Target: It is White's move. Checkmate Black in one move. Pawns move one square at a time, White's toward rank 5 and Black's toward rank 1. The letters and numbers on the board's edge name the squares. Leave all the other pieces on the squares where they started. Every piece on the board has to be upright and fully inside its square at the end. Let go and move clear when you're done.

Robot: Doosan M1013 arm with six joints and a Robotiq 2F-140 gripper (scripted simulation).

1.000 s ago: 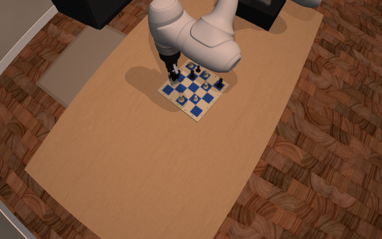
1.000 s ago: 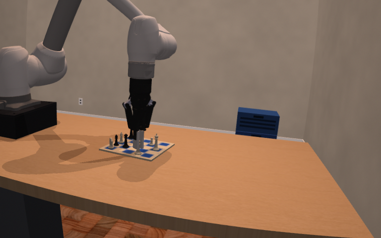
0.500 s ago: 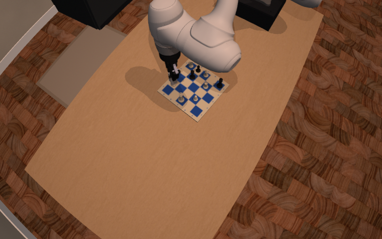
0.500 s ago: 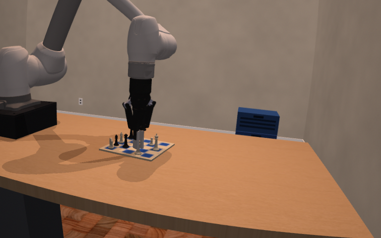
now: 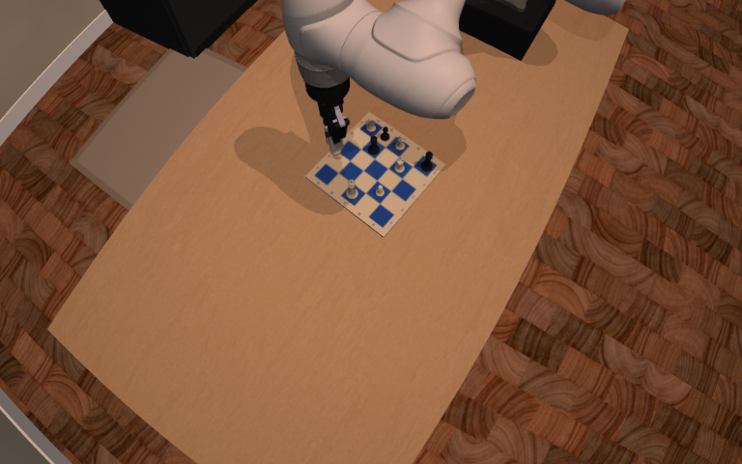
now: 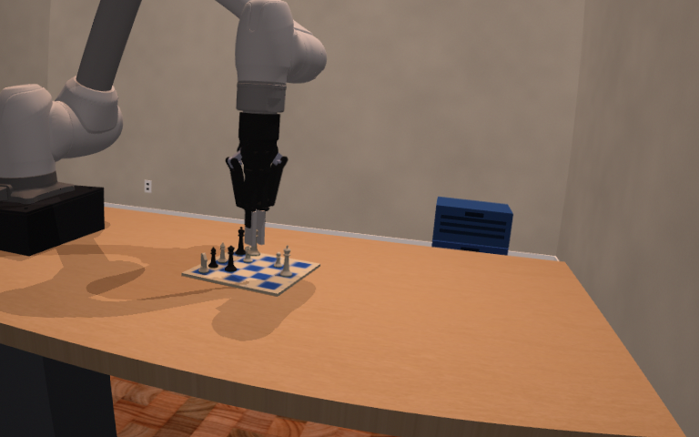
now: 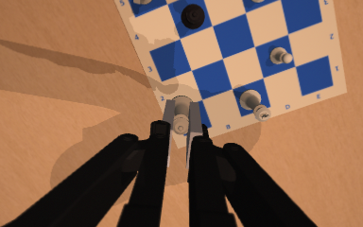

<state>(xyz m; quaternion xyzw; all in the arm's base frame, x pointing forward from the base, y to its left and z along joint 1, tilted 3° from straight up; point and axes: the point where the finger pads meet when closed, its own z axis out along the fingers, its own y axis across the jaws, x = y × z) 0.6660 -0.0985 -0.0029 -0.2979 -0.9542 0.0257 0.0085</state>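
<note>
Now: the chessboard 11 cm below my hand, 8 cm to the left of it and 3 cm behind it. Round my hand: white king (8 cm below, 7 cm to the left, 5 cm ahead); white pawn (12 cm to the left, 10 cm below, 1 cm ahead).
</note>
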